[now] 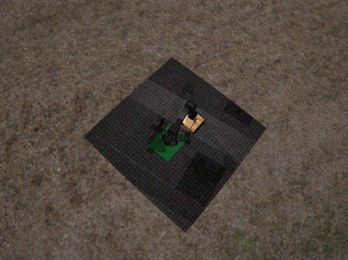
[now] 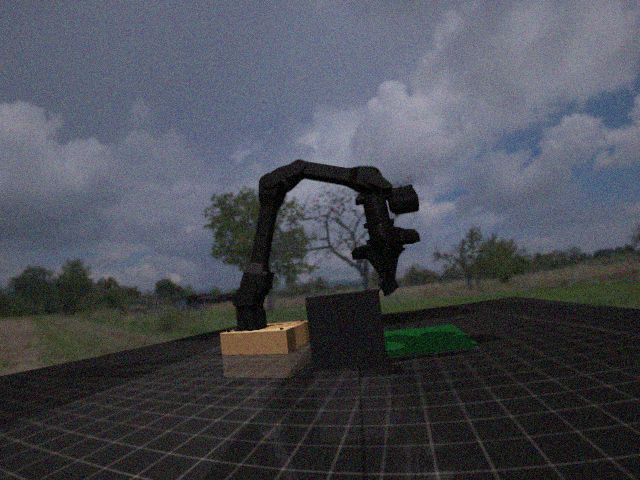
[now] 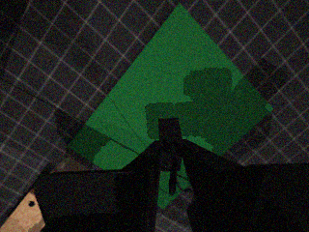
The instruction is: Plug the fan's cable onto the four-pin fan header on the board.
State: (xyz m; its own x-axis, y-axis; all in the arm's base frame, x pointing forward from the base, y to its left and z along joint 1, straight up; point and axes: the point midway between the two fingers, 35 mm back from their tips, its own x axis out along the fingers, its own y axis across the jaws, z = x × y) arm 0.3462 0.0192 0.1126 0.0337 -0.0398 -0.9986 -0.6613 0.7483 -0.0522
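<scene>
The green board is 14 cm below my gripper tip, 4 cm to the right of it and 1 cm behind it. The rest, counted from my gripper tip: pale four-pin fan header (13 cm below, 9 cm behind, 7 cm to the right); then black fan plug (1 cm below); then black fan (20 cm to the right, 9 cm behind, 7 cm below).
</scene>
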